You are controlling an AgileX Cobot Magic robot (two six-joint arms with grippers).
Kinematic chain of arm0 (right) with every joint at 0, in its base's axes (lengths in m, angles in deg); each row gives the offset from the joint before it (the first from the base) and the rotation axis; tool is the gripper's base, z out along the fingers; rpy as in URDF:
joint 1: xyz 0 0 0.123 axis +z
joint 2: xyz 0 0 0 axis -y
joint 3: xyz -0.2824 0 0.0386 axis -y
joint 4: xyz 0.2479 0 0.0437 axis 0.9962 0 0.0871
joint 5: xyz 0 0 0 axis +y
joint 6: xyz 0.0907 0 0.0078 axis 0.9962 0 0.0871
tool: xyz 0 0 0 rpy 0 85 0
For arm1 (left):
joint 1: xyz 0 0 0.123 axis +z
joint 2: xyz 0 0 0 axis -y
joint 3: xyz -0.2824 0 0.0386 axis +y
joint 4: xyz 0.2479 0 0.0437 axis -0.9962 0 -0.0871
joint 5: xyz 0 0 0 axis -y
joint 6: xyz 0.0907 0 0.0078 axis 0.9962 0 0.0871
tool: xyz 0 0 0 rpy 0 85 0
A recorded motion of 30 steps. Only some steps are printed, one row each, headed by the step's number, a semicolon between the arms.
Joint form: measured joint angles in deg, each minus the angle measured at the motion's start. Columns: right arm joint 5, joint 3, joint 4, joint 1, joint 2, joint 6; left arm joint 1, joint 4, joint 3, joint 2, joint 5, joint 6.
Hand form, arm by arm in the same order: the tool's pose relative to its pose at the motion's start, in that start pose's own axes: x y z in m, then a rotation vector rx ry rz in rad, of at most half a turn. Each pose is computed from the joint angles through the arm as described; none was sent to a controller.
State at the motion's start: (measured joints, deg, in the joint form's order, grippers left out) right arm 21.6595 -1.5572 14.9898 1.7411 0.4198 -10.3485; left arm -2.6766 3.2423 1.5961 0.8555 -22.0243 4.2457
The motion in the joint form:
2: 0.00 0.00 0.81 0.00 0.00 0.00; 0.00 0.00 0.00 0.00 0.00 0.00
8: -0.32 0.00 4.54 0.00 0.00 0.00; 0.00 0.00 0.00 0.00 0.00 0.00
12: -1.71 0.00 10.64 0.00 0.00 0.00; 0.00 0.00 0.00 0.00 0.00 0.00
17: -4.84 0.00 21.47 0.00 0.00 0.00; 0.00 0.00 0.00 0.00 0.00 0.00
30: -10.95 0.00 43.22 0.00 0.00 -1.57; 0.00 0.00 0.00 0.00 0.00 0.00
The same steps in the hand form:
2: -0.0001 0.0005 0.0000 -0.0051 -0.0009 0.0131; 0.0000 0.0000 0.0000 0.0000 0.0000 0.0000
8: -0.0011 0.0025 0.0000 -0.0276 -0.0107 0.0737; 0.0000 0.0000 0.0000 0.0000 0.0000 0.0000
12: -0.0042 0.0051 -0.0002 -0.0595 -0.0411 0.1736; 0.0000 0.0000 0.0000 0.0000 0.0000 0.0000
17: -0.0110 0.0078 -0.0010 -0.1065 -0.1043 0.3539; 0.0000 0.0000 0.0000 0.0000 0.0000 0.0000
30: -0.0233 0.0076 -0.0033 -0.1711 -0.2188 0.6983; 0.0000 0.0000 0.0000 0.0000 0.0000 0.0000

